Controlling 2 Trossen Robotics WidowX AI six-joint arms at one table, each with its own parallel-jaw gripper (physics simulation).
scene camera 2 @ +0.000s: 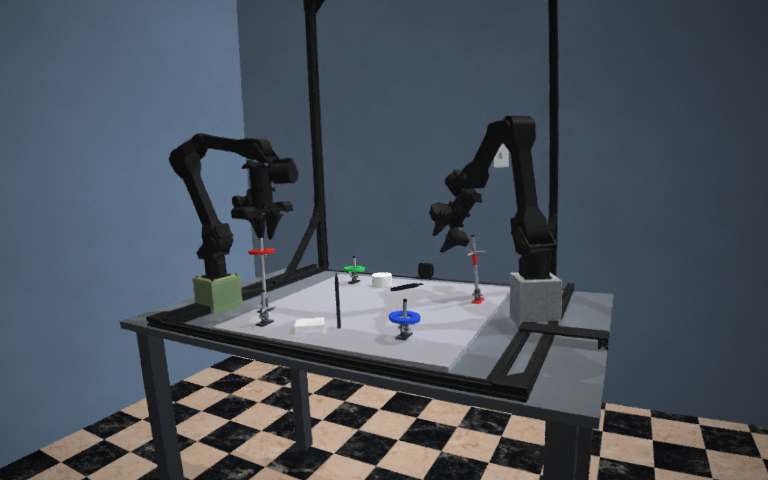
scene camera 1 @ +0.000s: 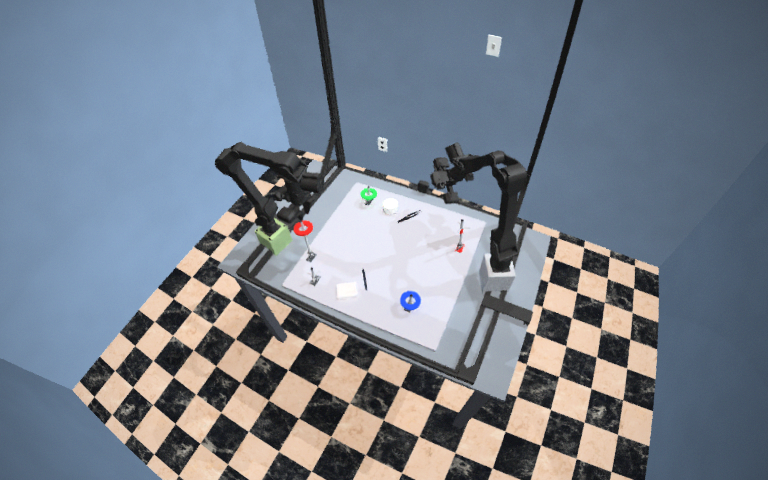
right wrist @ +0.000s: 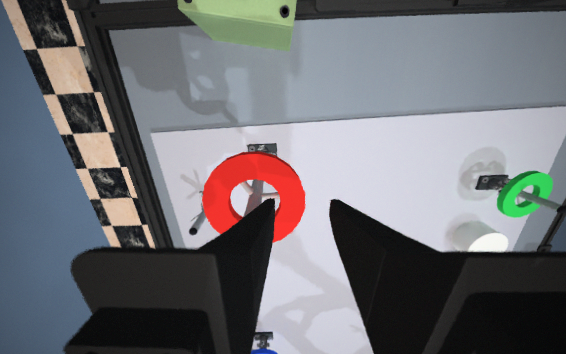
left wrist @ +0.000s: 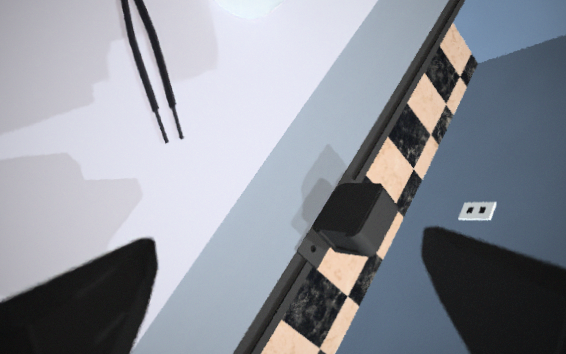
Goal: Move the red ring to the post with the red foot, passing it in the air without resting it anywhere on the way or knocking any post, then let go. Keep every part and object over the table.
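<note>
The red ring lies level around a tall thin post, near its top, at the left in both scene views. My right gripper points down, partly open and empty, above the ring; in the right wrist view one finger hides part of the ring and the post's tip. The post with the red foot stands upright at the right, with a red band and no ring. My left gripper is wide open and empty, high beside that post in scene camera 2.
A green ring and a blue ring sit on shorter posts. A bare short post, white block, pen, white cylinder and tweezers are on the mat.
</note>
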